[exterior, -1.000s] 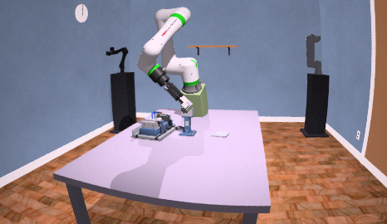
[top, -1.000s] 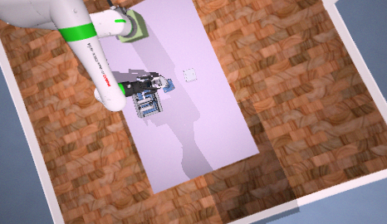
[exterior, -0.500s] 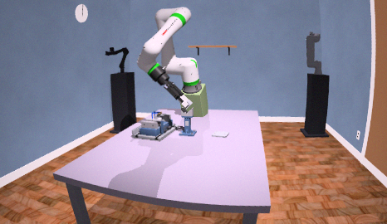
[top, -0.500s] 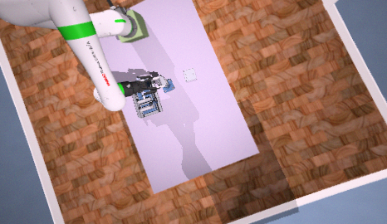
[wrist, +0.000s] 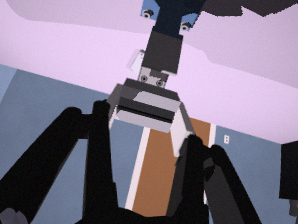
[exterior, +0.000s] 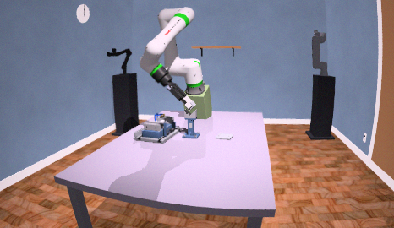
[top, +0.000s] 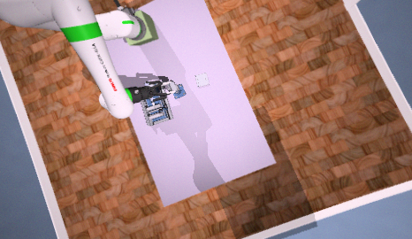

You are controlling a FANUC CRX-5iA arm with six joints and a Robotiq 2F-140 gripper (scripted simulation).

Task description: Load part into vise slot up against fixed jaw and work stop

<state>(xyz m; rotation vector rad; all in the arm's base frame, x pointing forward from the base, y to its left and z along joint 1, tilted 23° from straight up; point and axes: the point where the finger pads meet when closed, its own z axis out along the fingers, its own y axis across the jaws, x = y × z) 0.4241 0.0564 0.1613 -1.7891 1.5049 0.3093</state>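
Right now my hand is 1 cm to the right of the part and 1 cm above it. The rest, counted from my hand: air cylinder rod 18 cm to the right, 13 cm below.
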